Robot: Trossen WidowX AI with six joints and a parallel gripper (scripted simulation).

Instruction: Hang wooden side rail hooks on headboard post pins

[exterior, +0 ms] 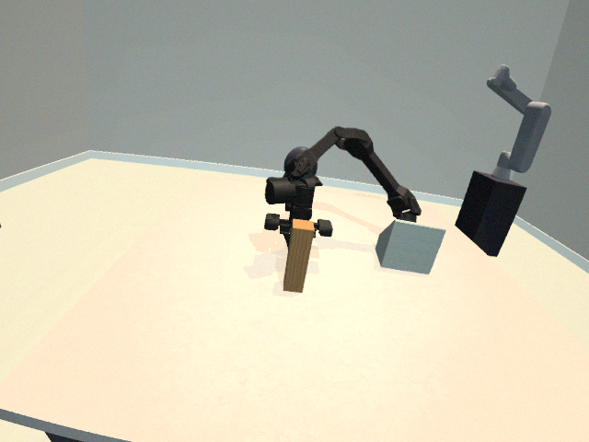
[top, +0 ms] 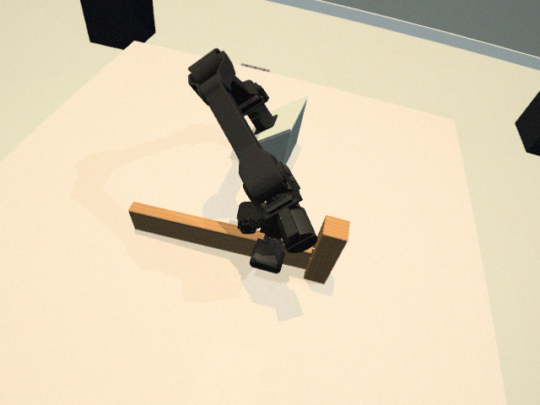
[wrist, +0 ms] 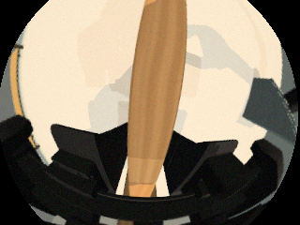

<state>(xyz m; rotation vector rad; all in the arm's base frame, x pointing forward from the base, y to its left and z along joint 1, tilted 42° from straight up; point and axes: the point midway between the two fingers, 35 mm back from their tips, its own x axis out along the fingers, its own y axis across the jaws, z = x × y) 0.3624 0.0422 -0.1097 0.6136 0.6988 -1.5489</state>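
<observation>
My gripper tip is now 110 mm to the right of the headboard post and 50 mm below it.
</observation>
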